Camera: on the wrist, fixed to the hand. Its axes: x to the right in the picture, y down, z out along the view.
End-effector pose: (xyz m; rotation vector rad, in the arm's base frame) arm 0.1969 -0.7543 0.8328 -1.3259 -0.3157 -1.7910
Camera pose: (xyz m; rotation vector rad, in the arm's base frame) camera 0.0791 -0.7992 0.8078 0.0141 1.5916 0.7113
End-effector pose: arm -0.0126 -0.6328 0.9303 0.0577 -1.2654 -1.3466
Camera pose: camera 0.0280 -0.7261 0.8518 -1.0664 0.4486 1.2353
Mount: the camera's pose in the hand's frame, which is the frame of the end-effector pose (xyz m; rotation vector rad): 0.0074 -0.0550 -0.1159 0.3603 -0.6776 -2.9665
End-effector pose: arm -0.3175 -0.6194 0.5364 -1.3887 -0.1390 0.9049
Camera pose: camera -0.2198 -0.7008 0.5550 0.4987 -1.7147 -1.2049
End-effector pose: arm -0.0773 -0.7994 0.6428 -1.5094 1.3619 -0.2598
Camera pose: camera -0.1259 -0.8772 0.7328 -1.5729 -2.0938 -1.2727
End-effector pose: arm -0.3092 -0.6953 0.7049 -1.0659 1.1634 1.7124
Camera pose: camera -0.2373 -0.7900 0.6561 -0.5633 -0.8455 -0.6760
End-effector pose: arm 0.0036 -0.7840 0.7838 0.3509 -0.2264 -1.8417
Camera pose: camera -0.0070 -0.7723 0.6563 0.0127 0.1740 1.3387
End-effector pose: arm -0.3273 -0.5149 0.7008 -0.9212 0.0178 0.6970
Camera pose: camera -0.2591 -0.6183 0.6665 0.3692 -1.4324 -1.7736
